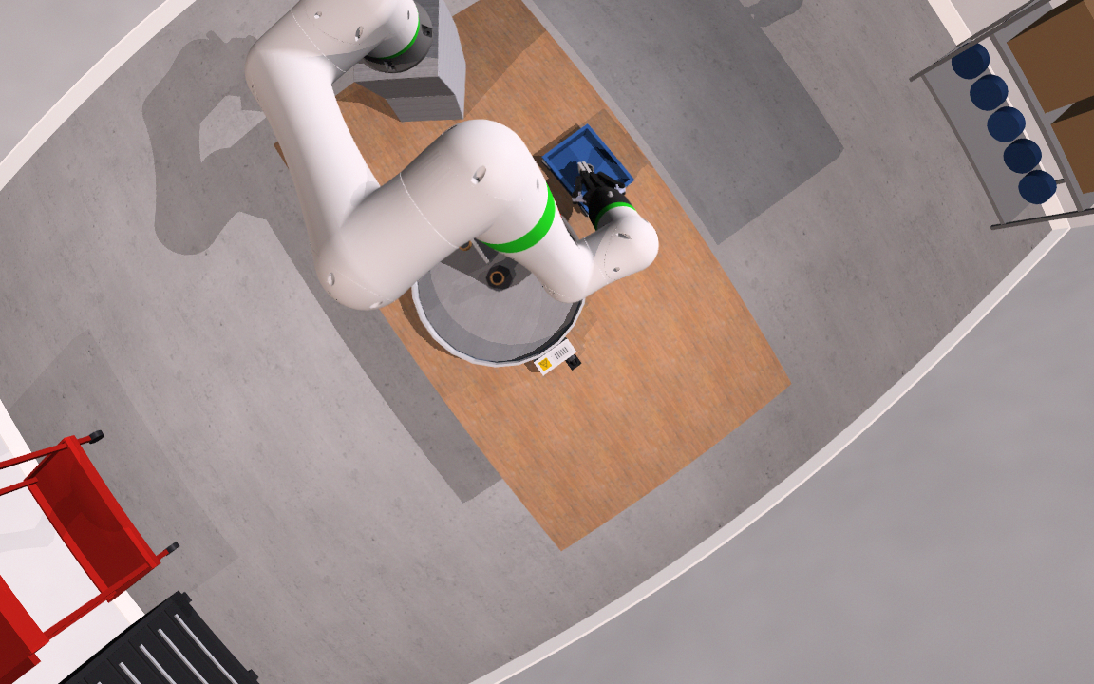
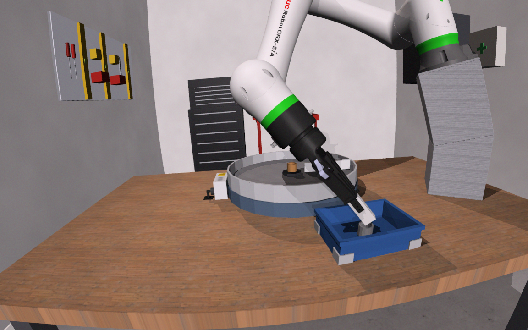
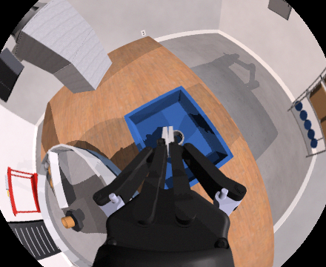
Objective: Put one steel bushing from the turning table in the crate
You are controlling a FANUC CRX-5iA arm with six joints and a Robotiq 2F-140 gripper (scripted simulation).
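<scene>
My hand is 40 mm above the blue crate and 20 mm to the right of it. Also, from my hand: round grey turning table 330 mm to the right, 50 mm ahead, 10 mm below.
</scene>
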